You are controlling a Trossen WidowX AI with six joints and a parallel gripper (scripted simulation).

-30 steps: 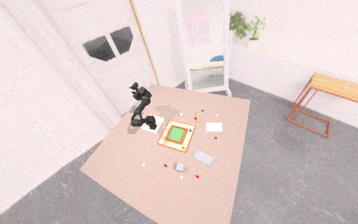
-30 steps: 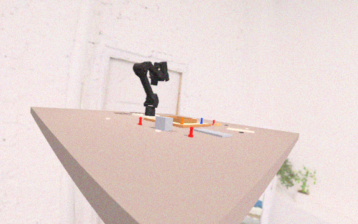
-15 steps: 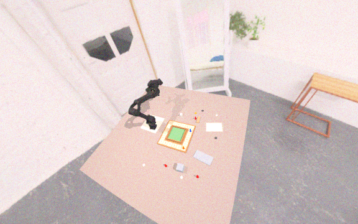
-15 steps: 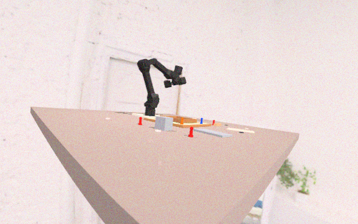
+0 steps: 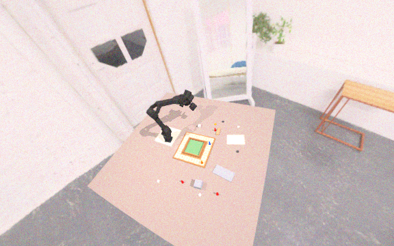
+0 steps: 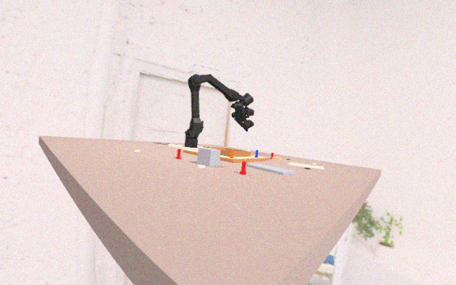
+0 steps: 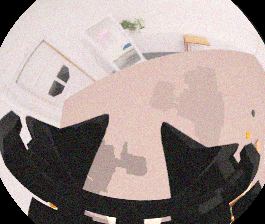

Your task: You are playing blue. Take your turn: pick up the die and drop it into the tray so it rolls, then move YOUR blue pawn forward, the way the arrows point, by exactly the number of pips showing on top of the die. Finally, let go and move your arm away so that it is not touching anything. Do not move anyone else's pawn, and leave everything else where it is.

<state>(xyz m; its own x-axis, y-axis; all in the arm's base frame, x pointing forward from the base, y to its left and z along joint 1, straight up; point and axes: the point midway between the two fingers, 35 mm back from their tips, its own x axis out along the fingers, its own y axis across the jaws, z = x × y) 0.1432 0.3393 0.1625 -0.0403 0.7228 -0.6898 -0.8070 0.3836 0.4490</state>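
My gripper tip is 18 cm to the left of the white die, 14 cm above it and 11 cm short of it. The rest, counted from my gripper tip: blue pawn 37 cm to the right, 25 cm ahead, 12 cm below; white card 46 cm ahead, 29 cm to the right, 15 cm below; green tray 42 cm to the right, 14 cm below, 12 cm ahead.
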